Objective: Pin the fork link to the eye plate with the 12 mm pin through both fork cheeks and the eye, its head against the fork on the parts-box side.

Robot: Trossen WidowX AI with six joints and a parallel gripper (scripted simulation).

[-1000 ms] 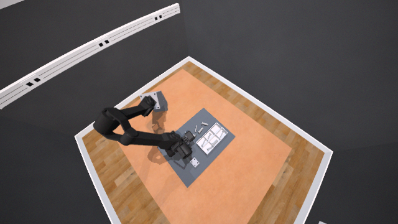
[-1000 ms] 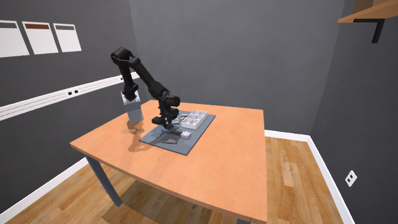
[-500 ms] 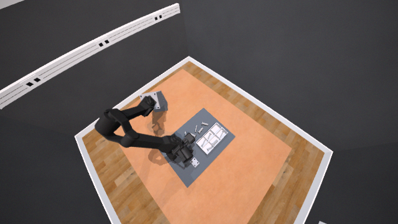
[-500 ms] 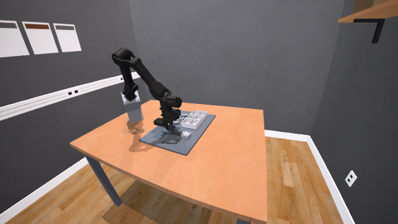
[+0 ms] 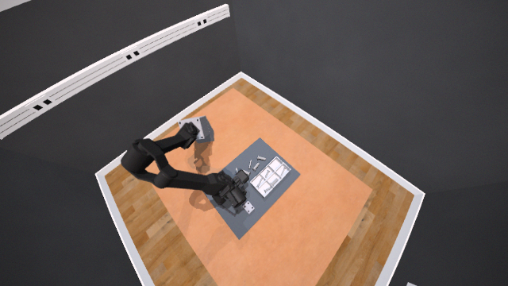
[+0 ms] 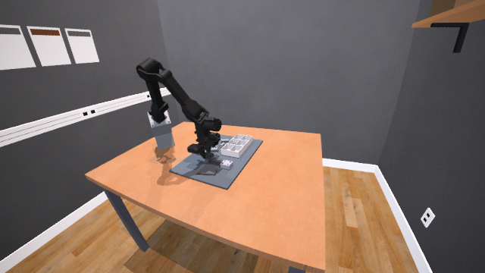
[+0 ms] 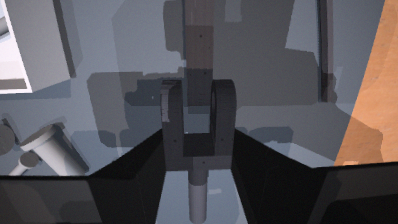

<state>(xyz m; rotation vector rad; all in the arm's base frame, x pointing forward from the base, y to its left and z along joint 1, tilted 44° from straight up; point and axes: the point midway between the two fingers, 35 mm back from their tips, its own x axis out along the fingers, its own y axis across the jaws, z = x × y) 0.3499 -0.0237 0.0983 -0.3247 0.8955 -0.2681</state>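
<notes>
Right now my hand is 30 mm above the dark fork link. The rest, counted from my hand: grey mat: 40 mm ahead, 90 mm to the left, 70 mm below; then dark flat bar: 40 mm ahead, 10 mm to the right, 50 mm below; then thin dark bar: 60 mm ahead, 90 mm to the right, 60 mm below.
</notes>
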